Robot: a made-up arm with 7 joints.
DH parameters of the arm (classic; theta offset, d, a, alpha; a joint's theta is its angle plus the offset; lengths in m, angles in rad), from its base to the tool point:
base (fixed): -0.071 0 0 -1.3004
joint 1: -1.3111 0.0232 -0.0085 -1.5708
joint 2: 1.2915 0 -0.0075 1.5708
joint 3: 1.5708 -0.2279 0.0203 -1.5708
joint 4: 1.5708 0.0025 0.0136 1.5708
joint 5: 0 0.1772 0 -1.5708
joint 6: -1.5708 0 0.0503 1.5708
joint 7: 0 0 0 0
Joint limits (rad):
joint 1: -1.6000..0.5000
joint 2: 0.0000..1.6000
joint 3: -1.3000..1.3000
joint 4: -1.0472..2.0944
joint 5: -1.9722..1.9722
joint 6: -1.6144..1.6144
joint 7: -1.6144..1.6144
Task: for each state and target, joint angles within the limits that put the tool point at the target. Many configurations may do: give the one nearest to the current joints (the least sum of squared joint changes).
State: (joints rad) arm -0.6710 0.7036 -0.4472 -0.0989 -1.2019 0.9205 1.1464
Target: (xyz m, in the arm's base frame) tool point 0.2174 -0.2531 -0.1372
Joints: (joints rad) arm -1.2797 0.0000 -1.1934 0.2138 -1.1600 0.5625 1.1464
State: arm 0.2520 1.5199 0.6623 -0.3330 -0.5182 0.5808 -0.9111
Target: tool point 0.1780 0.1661 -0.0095
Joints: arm 0.3730 1.3553 0.6584 -0.7742 -0.5469 0.5481 -0.9111
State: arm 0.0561 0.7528 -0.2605 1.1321 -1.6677 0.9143 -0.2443
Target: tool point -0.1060 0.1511 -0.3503
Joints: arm 0.4116 0.6357 -0.4253 0.6201 -1.7943 1.2319 -0.2443
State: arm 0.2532 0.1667 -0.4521 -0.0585 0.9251 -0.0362 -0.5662
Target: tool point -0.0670 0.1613 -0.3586
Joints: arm 0.5000 0.6474 -0.4400 0.3339 0.9243 0.0130 -0.5662
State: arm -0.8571 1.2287 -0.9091 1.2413 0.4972 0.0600 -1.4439
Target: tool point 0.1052 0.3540 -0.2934
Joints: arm -0.3353 1.0269 -1.0436 1.1679 0.4971 0.0012 -1.4439
